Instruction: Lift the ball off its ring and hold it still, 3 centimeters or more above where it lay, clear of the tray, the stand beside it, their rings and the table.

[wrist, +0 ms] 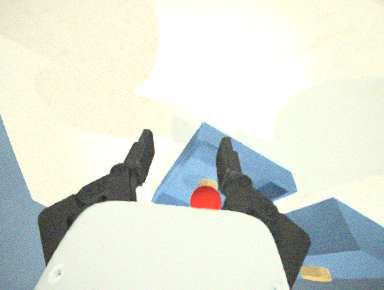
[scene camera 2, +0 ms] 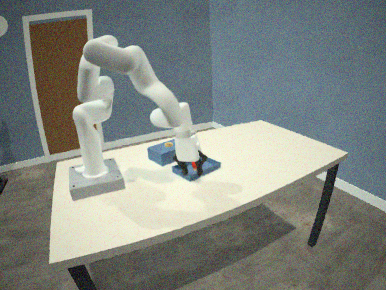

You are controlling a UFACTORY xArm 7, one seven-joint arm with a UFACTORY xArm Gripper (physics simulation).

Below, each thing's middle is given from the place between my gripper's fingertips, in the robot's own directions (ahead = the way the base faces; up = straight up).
Right now the blue tray [wrist: 196, 165] is 70 mm ahead of my hand, 90 mm to the left of it and 20 mm below it.
